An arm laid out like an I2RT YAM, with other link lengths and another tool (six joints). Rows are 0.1 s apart.
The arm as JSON. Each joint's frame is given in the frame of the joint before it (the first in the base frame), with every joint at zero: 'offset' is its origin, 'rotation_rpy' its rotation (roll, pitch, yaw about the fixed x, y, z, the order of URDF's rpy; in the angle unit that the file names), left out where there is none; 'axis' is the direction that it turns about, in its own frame. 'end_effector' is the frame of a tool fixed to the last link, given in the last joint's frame.
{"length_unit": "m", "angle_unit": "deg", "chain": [
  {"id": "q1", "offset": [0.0, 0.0, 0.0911], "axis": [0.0, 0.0, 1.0]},
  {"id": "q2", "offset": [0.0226, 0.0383, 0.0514], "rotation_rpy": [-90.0, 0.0, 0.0], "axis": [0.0, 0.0, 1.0]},
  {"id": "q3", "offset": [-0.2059, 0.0, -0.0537], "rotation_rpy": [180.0, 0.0, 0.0], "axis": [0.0, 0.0, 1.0]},
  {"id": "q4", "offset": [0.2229, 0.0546, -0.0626], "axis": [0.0, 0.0, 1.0]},
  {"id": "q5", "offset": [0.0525, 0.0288, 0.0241], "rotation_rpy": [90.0, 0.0, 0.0], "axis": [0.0, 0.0, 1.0]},
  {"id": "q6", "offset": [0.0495, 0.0, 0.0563], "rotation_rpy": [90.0, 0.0, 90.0], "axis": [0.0, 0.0, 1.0]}
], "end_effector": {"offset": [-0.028, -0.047, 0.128], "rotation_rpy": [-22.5, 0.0, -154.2]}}
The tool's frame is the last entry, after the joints.
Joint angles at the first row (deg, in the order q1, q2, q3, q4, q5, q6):
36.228 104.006 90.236 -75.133 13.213 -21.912
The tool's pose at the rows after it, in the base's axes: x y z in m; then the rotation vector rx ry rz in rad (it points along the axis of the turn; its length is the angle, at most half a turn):
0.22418 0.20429 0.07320 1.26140 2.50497 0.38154
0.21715 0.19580 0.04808 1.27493 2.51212 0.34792
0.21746 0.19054 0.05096 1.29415 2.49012 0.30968
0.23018 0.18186 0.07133 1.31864 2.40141 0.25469
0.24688 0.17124 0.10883 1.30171 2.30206 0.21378
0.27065 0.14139 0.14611 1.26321 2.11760 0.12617
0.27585 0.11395 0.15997 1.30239 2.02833 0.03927
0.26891 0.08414 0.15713 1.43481 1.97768 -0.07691
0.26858 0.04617 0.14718 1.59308 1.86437 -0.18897
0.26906 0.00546 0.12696 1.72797 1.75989 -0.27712
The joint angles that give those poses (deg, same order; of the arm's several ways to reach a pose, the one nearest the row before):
34.567 104.225 81.953 -68.249 8.841 -25.977
34.086 104.247 75.570 -63.264 9.016 -25.956
34.086 104.139 76.207 -65.037 10.196 -24.491
34.086 104.092 81.361 -70.499 14.065 -20.928
34.063 104.006 90.346 -78.718 19.289 -18.460
33.299 103.787 97.536 -85.363 29.474 -14.458
30.786 103.505 99.484 -89.713 33.234 -11.660
26.174 103.483 98.456 -93.777 32.468 -8.272
19.332 103.482 95.308 -94.171 32.469 -4.776
10.982 103.482 90.018 -90.126 32.643 -4.711

